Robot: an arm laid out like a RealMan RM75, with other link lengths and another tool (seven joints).
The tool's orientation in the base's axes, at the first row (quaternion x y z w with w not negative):
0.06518 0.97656 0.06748 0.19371
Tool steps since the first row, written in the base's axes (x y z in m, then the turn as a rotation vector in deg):
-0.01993 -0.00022 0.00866 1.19 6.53 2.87
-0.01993 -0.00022 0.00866 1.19 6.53 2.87
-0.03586 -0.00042 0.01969 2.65 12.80 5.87
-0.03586 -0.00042 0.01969 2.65 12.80 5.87
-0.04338 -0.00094 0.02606 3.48 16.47 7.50
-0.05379 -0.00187 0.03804 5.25 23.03 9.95
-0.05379 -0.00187 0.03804 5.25 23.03 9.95
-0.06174 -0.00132 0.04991 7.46 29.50 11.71
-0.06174 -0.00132 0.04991 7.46 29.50 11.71
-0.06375 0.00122 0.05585 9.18 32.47 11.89
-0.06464 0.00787 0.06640 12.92 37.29 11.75
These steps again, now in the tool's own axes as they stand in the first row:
0.01503 -0.00087 -0.01567 -1.15 6.99 -1.47
0.01503 -0.00087 -0.01567 -1.15 6.99 -1.47
0.02552 -0.00095 -0.03196 -2.63 13.76 -2.99
0.02552 -0.00095 -0.03196 -2.63 13.76 -2.99
0.02998 -0.00122 -0.04076 -3.43 17.71 -3.77
0.03495 -0.00130 -0.05586 -4.95 24.72 -4.63
0.03495 -0.00130 -0.05586 -4.95 24.72 -4.63
0.03794 0.00030 -0.06975 -6.64 31.57 -4.69
0.03794 0.00030 -0.06975 -6.64 31.57 -4.69
0.03797 0.00352 -0.07570 -7.82 34.69 -3.88
0.03591 0.01162 -0.08500 -10.46 39.79 -1.79

